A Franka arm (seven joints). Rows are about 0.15 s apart.
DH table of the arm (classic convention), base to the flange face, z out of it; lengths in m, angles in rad. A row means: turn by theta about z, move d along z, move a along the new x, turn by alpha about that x. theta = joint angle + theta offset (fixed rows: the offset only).
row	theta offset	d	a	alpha
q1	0	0.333	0	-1.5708
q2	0	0	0	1.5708
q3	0	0.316	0.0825	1.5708
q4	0	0	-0.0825	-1.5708
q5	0	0.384	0	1.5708
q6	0	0	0.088	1.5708
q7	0	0.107	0	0
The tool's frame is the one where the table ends.
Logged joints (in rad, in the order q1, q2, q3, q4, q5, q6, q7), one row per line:
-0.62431 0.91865 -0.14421 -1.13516 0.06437 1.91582 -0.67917
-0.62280 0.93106 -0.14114 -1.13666 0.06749 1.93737 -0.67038
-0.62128 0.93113 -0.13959 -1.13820 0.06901 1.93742 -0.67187
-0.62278 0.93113 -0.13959 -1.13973 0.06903 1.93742 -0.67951
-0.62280 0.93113 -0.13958 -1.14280 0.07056 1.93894 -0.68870
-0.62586 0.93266 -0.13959 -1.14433 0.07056 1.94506 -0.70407
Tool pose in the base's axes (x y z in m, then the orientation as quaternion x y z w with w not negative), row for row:
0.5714 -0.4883 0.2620 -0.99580 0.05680 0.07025 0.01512
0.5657 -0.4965 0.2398 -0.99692 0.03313 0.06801 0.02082
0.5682 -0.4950 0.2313 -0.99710 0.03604 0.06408 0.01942
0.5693 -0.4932 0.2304 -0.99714 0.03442 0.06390 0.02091
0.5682 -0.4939 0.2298 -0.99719 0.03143 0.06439 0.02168
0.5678 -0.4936 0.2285 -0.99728 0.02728 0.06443 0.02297
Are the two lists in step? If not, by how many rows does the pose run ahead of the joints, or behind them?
The pose runs 1 row behind the joints: the pose in row i belongs to the joints in row i - 1.
